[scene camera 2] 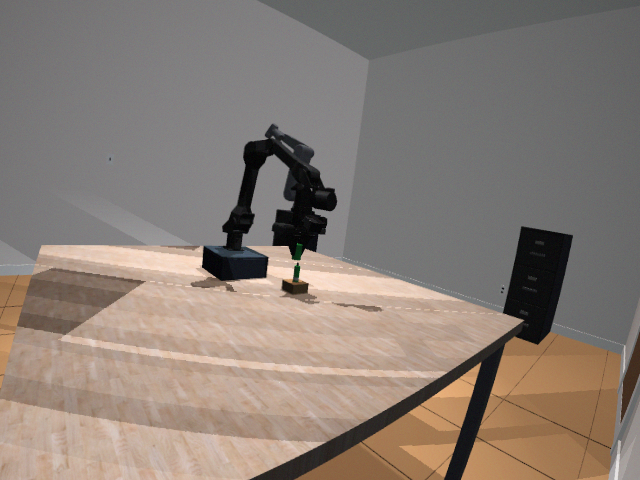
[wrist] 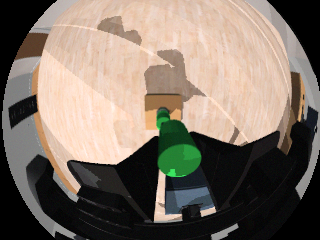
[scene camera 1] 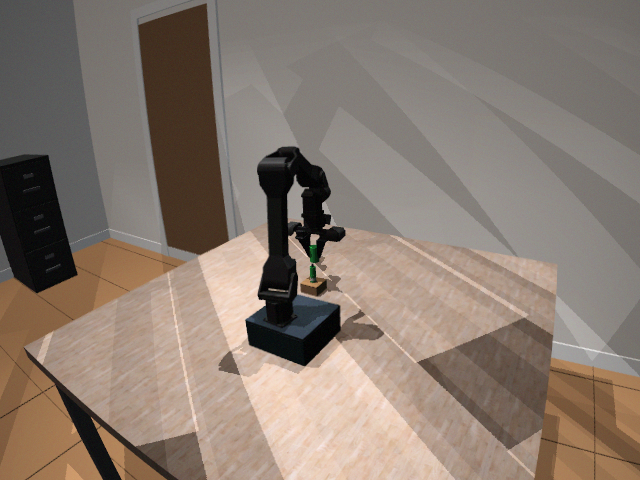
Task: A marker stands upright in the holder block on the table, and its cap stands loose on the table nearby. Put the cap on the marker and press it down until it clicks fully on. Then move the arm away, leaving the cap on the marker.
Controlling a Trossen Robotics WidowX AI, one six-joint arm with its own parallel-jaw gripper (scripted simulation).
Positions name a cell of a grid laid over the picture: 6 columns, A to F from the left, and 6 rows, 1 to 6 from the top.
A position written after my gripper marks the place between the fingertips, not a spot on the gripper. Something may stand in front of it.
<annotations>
my gripper: scene camera 2 C4; wrist D4; scene camera 1 C4
</annotations>
